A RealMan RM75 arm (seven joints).
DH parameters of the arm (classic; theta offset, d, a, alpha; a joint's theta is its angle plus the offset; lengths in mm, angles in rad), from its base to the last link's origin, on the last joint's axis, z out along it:
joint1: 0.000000 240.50 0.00 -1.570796
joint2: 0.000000 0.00 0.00 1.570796
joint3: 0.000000 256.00 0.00 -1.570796
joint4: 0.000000 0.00 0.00 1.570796
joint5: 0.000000 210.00 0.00 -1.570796
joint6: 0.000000 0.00 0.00 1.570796
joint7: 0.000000 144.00 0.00 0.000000
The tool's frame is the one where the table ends.
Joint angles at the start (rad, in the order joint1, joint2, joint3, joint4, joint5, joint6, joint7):
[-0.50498, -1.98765, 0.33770, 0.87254, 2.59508, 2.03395, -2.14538]
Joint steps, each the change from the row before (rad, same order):
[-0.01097, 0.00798, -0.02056, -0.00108, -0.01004, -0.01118, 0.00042]
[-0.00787, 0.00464, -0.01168, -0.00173, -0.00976, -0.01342, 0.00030]
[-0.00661, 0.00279, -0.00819, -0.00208, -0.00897, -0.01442, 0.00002]
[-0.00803, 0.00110, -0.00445, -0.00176, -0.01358, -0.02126, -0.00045]
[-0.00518, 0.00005, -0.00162, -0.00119, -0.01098, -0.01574, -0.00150]
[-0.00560, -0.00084, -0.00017, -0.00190, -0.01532, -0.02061, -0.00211]
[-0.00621, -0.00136, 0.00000, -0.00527, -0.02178, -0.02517, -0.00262]
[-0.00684, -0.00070, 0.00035, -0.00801, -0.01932, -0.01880, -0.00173]
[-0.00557, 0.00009, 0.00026, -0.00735, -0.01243, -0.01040, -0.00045]
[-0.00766, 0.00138, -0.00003, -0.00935, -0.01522, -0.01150, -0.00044]
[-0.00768, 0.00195, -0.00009, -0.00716, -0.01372, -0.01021, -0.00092]
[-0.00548, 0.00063, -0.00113, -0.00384, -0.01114, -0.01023, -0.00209]
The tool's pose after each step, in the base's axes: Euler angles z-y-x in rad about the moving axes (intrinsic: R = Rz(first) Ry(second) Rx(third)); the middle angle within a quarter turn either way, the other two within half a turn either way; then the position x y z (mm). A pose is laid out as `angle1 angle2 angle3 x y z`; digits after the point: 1 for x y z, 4 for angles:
1.2746 -0.1715 3.0086 -314.9 268.3 84.4
1.2691 -0.1975 3.0162 -314.1 273.3 87.2
1.2644 -0.2198 3.0235 -313.4 277.8 88.8
1.2564 -0.2459 3.0337 -312.0 283.8 89.9
1.2515 -0.2643 3.0402 -310.9 287.9 90.3
1.2459 -0.2870 3.0474 -309.5 293.0 90.4
1.2408 -0.3162 3.0515 -307.4 299.0 90.1
1.2363 -0.3391 3.0496 -305.0 304.2 89.4
1.2329 -0.3523 3.0456 -302.9 307.5 88.7
1.2279 -0.3683 3.0404 -300.2 311.8 88.5
1.2225 -0.3833 3.0373 -297.6 316.0 88.8
1.2203 -0.3977 3.0364 -295.7 319.5 89.2

